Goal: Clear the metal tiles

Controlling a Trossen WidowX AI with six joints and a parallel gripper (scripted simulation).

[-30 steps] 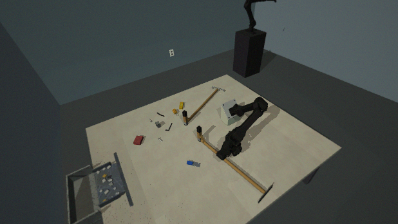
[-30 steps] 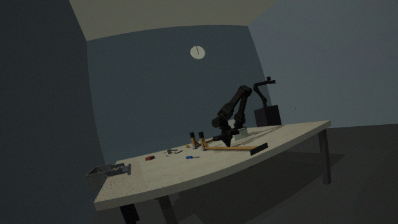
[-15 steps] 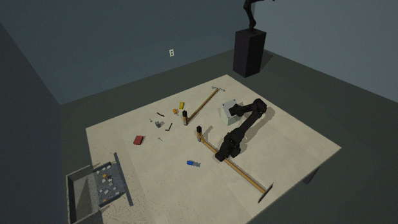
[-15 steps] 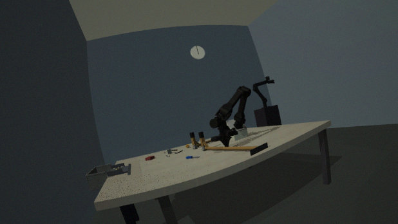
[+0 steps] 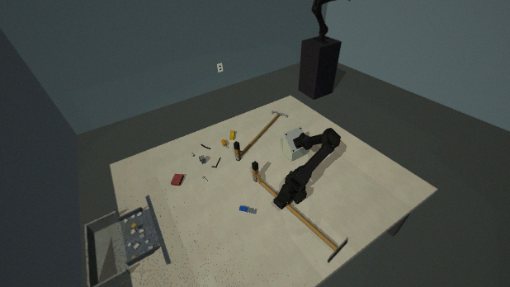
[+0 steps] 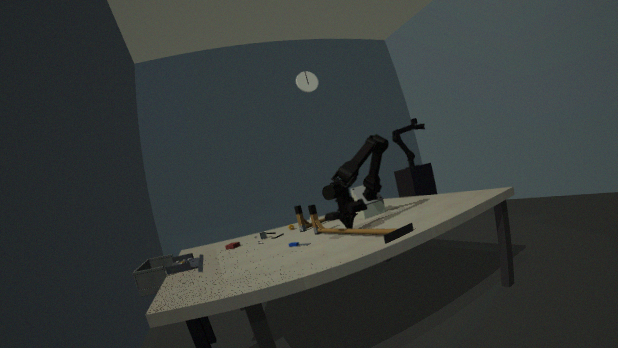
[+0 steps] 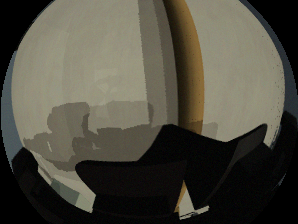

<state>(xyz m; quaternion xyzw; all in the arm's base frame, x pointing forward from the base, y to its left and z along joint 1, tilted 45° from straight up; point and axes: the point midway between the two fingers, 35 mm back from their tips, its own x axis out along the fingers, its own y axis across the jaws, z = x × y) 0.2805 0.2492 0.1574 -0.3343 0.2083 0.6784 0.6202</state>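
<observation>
My gripper tip is now 5 cm below the long scraper, 3 cm to the right of it and 1 cm short of it. Round my gripper tip: black hex key (50 cm to the right, 22 cm ahead, 1 cm below); grey piece (58 cm to the right, 28 cm ahead, 1 cm above); blue piece (21 cm ahead, 9 cm to the right, 1 cm below).
</observation>
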